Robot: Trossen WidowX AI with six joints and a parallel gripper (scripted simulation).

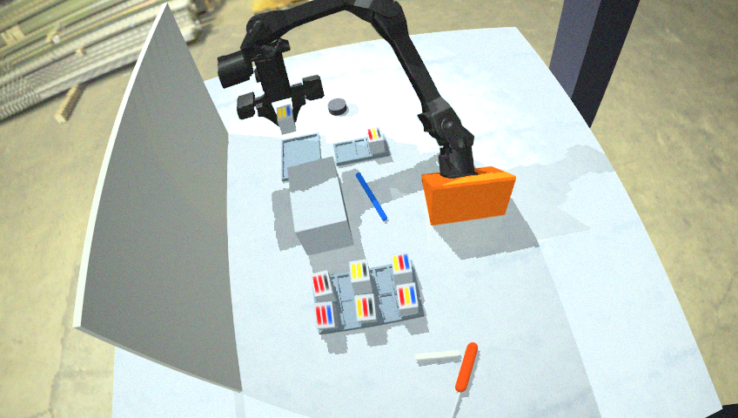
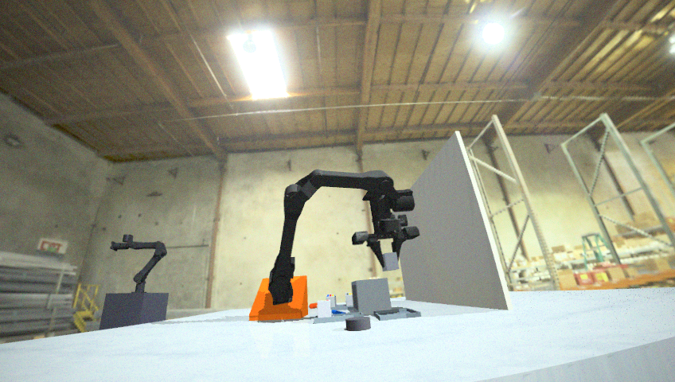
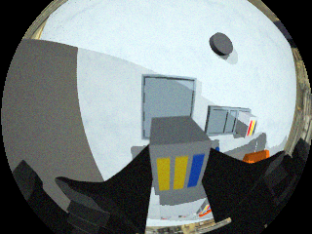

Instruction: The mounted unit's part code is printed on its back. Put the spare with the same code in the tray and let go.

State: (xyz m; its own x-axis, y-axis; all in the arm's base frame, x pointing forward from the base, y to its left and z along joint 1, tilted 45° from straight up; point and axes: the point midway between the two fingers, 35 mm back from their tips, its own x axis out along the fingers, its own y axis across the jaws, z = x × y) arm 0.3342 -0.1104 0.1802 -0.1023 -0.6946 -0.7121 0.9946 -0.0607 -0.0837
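My gripper tip is 120 mm above the dark flat tray. Round my gripper tip: mounted unit 200 mm to the left, 70 mm below, 30 mm behind; spare 20 mm above; rack 150 mm behind, 120 mm below, 30 mm to the left.
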